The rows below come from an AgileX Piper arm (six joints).
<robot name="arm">
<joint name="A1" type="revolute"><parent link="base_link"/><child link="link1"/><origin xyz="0 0 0.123"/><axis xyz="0 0 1"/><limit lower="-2.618" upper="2.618"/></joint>
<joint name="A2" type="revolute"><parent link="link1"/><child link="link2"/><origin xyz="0 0 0"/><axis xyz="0 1 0"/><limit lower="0" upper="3.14"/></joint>
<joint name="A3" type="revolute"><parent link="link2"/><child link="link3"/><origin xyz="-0.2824 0 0.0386"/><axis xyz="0 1 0"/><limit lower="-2.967" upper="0"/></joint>
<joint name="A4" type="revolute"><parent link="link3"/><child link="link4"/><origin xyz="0.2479 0 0.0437"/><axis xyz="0.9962 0 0.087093"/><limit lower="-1.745" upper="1.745"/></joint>
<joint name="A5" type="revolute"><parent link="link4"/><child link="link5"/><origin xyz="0 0 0"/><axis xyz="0 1 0"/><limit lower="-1.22" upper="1.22"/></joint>
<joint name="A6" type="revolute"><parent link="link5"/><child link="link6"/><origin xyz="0.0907 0 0.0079"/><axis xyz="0.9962 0 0.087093"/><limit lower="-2.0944" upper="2.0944"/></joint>
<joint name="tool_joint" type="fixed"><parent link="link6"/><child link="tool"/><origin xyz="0 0 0" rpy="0 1.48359 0"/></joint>
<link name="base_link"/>
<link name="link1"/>
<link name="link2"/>
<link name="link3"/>
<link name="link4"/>
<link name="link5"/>
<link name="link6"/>
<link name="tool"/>
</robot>
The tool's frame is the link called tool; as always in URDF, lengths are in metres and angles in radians.
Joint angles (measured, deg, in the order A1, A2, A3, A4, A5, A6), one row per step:
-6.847, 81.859, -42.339, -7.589, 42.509, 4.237
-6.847, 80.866, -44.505, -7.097, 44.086, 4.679
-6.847, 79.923, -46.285, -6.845, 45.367, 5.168
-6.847, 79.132, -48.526, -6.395, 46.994, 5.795
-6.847, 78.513, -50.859, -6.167, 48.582, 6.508
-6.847, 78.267, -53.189, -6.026, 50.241, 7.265
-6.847, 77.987, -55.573, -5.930, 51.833, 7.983
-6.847, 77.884, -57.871, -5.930, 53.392, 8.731
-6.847, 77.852, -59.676, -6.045, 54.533, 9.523
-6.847, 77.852, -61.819, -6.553, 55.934, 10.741
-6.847, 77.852, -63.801, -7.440, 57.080, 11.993
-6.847, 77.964, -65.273, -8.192, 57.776, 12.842
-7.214, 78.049, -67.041, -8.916, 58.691, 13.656
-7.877, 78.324, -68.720, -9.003, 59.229, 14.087
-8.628, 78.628, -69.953, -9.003, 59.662, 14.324
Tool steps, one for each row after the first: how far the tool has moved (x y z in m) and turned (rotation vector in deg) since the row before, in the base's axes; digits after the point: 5 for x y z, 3 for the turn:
0.00396, -0.00017, 0.01275, 0.212, -1.671, -0.864
0.00254, -0.00020, 0.01129, 0.091, -1.515, -0.730
0.00320, -0.00008, 0.01276, 0.318, -1.517, -0.970
0.00320, -0.00030, 0.01273, 0.186, -1.464, -0.927
0.00330, -0.00041, 0.01125, 0.197, -1.018, -0.927
0.00295, -0.00040, 0.01186, 0.149, -1.165, -0.859
0.00274, -0.00049, 0.01080, 0.116, -0.932, -0.849
0.00209, -0.00051, 0.00839, 0.063, -0.782, -0.819
0.00214, -0.00106, 0.00988, -0.161, -0.847, -1.162
0.00182, -0.00152, 0.00935, -0.511, -0.917, -1.124
0.00173, -0.00129, 0.00658, -0.497, -0.714, -0.752
0.00133, -0.00299, 0.00809, -0.496, -0.827, -1.146
0.00202, -0.00362, 0.00689, -0.030, -0.934, -1.122
0.00143, -0.00389, 0.00454, 0.023, -0.542, -1.028

